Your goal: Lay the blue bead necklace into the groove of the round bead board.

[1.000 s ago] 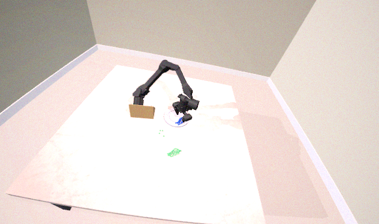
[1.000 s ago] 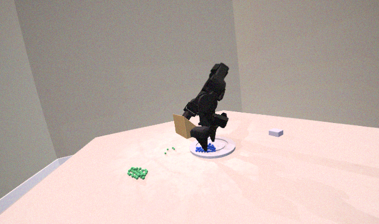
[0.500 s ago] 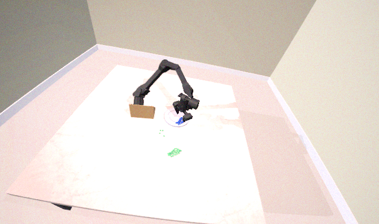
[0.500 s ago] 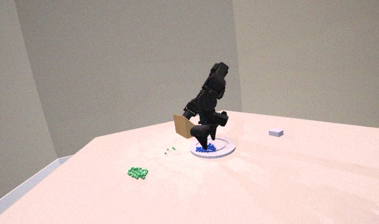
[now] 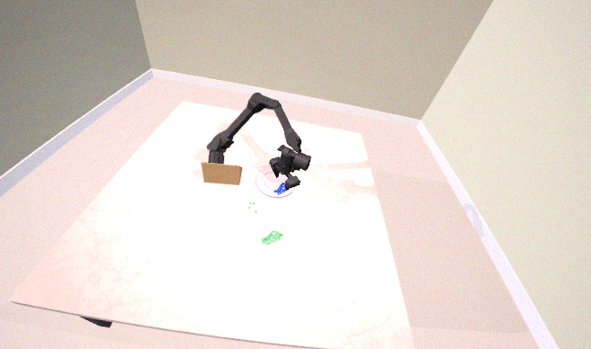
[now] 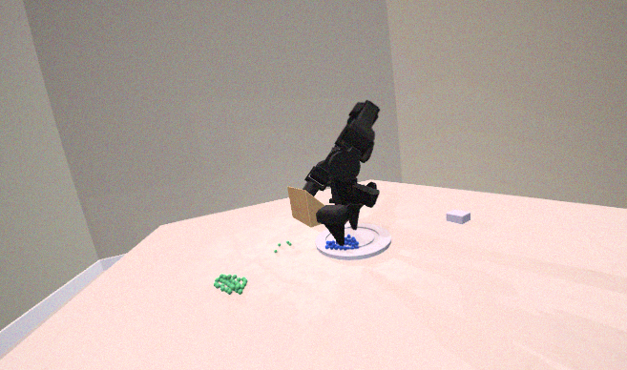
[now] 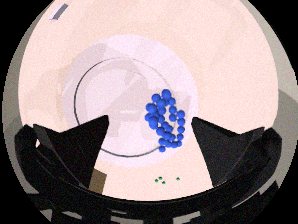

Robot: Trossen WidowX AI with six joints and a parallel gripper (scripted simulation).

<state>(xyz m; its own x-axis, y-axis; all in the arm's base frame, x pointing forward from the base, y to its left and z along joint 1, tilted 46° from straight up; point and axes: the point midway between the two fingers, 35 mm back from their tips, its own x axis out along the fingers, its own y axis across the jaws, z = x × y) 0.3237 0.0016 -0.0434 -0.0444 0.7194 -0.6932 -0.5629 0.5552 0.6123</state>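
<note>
My gripper tip is now 30 mm past the round white bead board, 30 mm to the right of it and 20 mm above it. The rest, counted from my gripper tip: small grey block (80 mm ahead, 320 mm to the left, 20 mm below).
</note>
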